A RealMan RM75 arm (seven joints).
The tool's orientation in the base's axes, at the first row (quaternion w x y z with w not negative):
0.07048, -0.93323, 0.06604, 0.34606
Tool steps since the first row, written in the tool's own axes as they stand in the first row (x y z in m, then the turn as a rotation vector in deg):
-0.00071, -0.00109, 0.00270, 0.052, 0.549, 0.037
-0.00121, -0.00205, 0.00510, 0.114, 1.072, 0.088
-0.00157, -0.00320, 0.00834, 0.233, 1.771, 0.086
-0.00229, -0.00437, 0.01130, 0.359, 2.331, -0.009
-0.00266, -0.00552, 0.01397, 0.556, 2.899, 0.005
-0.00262, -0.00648, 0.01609, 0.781, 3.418, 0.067
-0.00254, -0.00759, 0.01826, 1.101, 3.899, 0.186
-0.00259, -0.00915, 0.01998, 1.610, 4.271, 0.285
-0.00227, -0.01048, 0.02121, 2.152, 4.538, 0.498
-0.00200, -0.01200, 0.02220, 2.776, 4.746, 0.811
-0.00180, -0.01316, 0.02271, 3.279, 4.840, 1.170
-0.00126, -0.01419, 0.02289, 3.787, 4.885, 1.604
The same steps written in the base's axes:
-0.00207, 0.00160, -0.00147, -0.079, -0.536, -0.109
-0.00380, 0.00301, -0.00286, -0.155, -1.045, -0.233
-0.00594, 0.00474, -0.00496, -0.184, -1.740, -0.369
-0.00816, 0.00646, -0.00661, -0.125, -2.316, -0.429
-0.00994, 0.00809, -0.00827, -0.084, -2.885, -0.617
-0.01110, 0.00941, -0.00980, -0.044, -3.401, -0.855
-0.01223, 0.01087, -0.01139, 0.038, -3.875, -1.196
-0.01309, 0.01271, -0.01251, 0.294, -4.261, -1.635
-0.01341, 0.01421, -0.01353, 0.520, -4.525, -2.173
-0.01357, 0.01586, -0.01432, 0.754, -4.720, -2.835
-0.01355, 0.01707, -0.01474, 0.888, -4.787, -3.442
-0.01308, 0.01808, -0.01514, 0.985, -4.792, -4.105

